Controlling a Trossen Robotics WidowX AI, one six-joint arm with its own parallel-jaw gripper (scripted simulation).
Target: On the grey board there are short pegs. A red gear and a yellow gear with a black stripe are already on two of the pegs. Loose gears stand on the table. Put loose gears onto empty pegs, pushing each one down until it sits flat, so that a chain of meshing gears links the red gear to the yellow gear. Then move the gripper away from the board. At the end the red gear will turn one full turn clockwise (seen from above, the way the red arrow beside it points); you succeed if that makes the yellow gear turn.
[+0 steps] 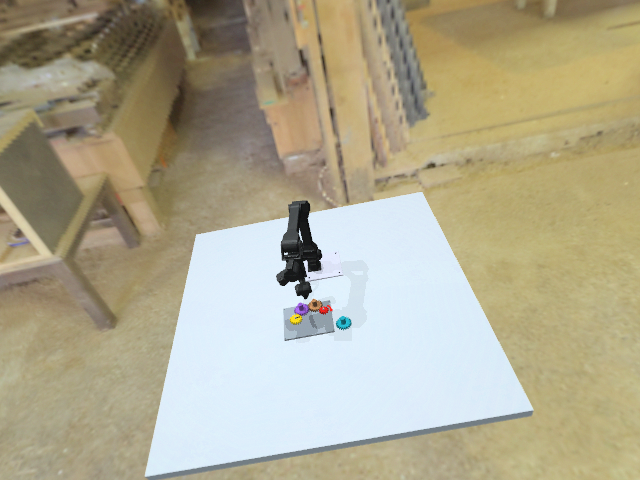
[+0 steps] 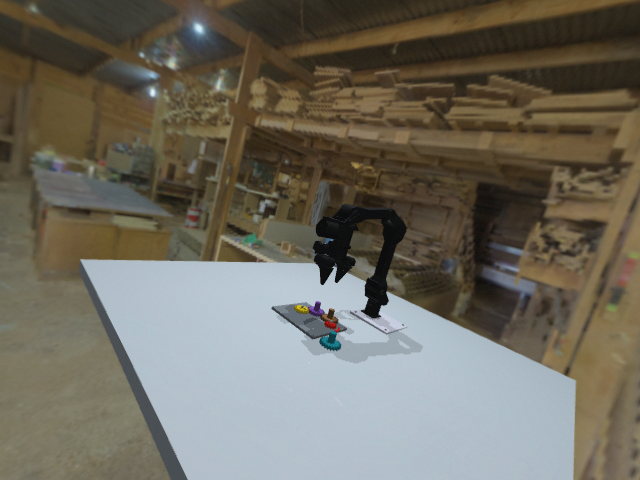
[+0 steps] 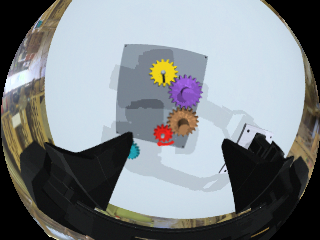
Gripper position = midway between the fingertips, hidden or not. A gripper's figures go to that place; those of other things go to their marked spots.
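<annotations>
A purple gear (image 3: 185, 92) sits 18 cm from the lens, while the gripper (image 3: 179, 140) is 10 cm from the lens.
</annotations>
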